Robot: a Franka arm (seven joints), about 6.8 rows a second.
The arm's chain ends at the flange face. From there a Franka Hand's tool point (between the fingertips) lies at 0.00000 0.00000 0.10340 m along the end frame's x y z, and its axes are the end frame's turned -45 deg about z.
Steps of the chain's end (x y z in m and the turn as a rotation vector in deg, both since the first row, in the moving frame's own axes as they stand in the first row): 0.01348, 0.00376, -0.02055, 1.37, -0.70, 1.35; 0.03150, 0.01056, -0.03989, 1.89, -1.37, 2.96; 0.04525, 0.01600, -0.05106, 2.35, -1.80, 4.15; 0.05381, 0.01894, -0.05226, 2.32, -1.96, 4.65; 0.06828, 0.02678, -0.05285, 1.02, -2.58, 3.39
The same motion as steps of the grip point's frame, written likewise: 0.00776, 0.00956, -0.02059, 1.46, 0.47, 1.35; 0.01558, 0.02560, -0.03998, 2.31, 0.37, 2.96; 0.02158, 0.03805, -0.05120, 2.93, 0.39, 4.15; 0.02534, 0.04601, -0.05241, 3.03, 0.25, 4.65; 0.02749, 0.06257, -0.05297, 2.55, -1.10, 3.39
